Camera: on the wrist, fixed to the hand. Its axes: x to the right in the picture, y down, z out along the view.
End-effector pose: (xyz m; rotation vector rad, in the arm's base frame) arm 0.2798 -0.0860 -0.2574 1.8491 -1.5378 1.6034
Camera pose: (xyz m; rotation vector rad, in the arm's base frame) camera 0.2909 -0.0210 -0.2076 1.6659 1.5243 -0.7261
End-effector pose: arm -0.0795 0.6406 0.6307 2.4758 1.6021 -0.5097
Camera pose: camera -0.1170 0.6868 0.6880 1.7359 -2.3473 0.9203
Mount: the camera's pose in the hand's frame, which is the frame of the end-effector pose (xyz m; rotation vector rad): 0.0050 -0.0567 -0.0599 -0.0665 0.8289 3.0080
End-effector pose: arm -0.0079 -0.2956 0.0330 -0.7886 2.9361 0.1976
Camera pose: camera 0.0129 -0.3556 0.0858 -2.3800 -0.7097 0.0045
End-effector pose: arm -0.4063 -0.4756 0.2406 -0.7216 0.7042 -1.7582
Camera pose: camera -0.4870 -0.4584 0.2455 1.0654 1.0314 0.9806
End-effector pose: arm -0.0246 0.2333 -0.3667 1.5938 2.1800 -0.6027
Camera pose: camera -0.0830 0.2546 -0.3123 2.5051 -1.5046 1.0710
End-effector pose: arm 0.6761 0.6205 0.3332 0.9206 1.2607 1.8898
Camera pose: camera 0.6316 0.6141 0.2639 -0.5761 0.5568 -0.9335
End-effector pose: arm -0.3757 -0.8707 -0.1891 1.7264 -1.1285 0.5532
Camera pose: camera -0.3163 -0.8134 -0.1862 1.5276 1.6920 -1.9350
